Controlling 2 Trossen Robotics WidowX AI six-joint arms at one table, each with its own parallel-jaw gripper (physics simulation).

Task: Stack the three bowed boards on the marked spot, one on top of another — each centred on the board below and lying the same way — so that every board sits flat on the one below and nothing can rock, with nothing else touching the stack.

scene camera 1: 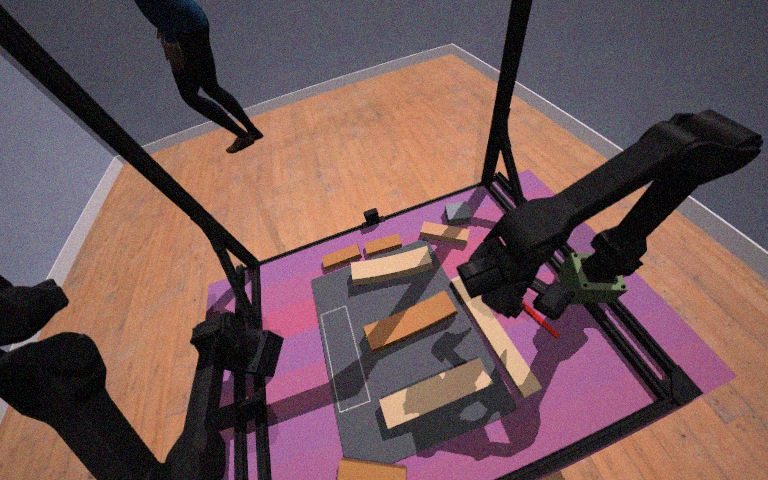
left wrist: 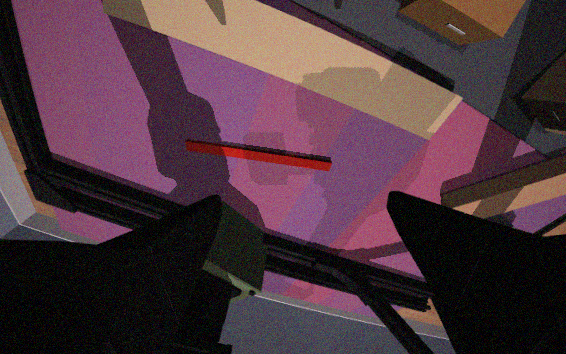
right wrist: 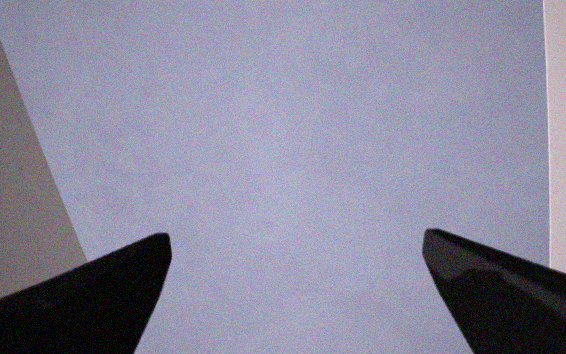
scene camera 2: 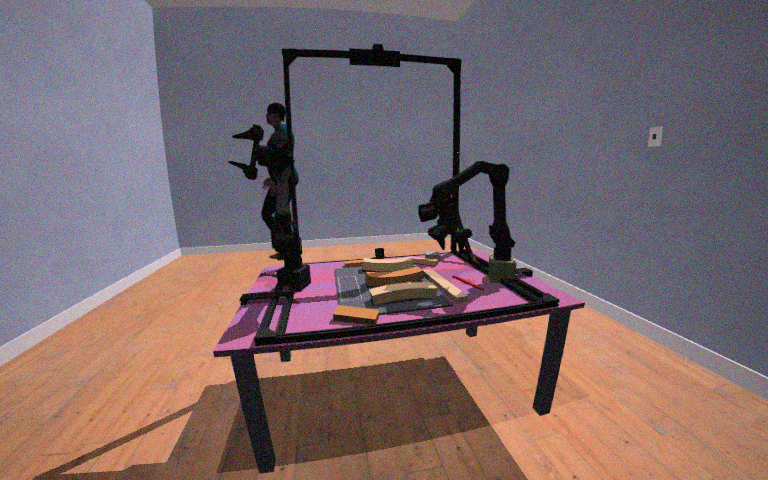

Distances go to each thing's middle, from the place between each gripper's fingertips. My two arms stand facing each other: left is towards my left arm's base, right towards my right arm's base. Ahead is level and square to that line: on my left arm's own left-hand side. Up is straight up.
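The long pale plank (scene camera 1: 521, 376) is 5 cm to the right of my left hand, 4 cm ahead of it and 12 cm below it. Counting from that same left hand, there's the orange-brown bowed board (scene camera 1: 406, 324), 24 cm to the right, 1 cm behind and 10 cm below; the red stick (left wrist: 191, 145), which is 7 cm to the left, 2 cm ahead and 13 cm below; and the tan block (scene camera 1: 435, 231), sitting 7 cm to the right, 27 cm behind and 12 cm below.
My right gripper, I can see, is 580 mm to the right of the orange-brown bowed board, 100 mm past it and 530 mm above it. Measured from my right hand, the tan block is 750 mm to the left, 360 mm behind and 540 mm below, the long pale plank is 770 mm to the left, 40 mm behind and 550 mm below, and the red stick is 890 mm to the left, 70 mm behind and 550 mm below. Going by their middles, the red stick is the farthest from my right gripper of the things named here.
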